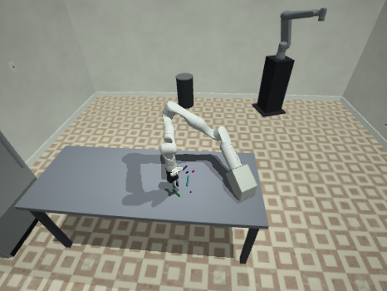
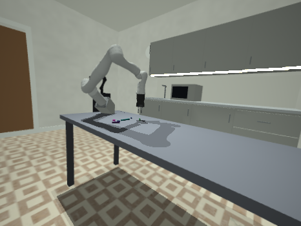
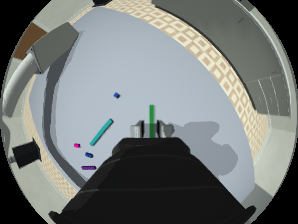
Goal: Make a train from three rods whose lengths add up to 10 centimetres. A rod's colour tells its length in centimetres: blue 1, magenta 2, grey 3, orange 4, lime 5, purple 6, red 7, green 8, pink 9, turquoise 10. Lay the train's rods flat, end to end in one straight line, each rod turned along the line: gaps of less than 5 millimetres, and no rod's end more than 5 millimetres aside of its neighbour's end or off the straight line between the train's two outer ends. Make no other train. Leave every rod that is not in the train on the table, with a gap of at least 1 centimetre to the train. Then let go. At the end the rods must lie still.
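Now: hand 80 mm above the green rod. Also, from my hand: magenta rod 170 mm to the right, 170 mm behind, 80 mm below; then turquoise rod 100 mm behind, 90 mm to the right, 80 mm below; then purple rod 230 mm to the right, 110 mm behind, 80 mm below.
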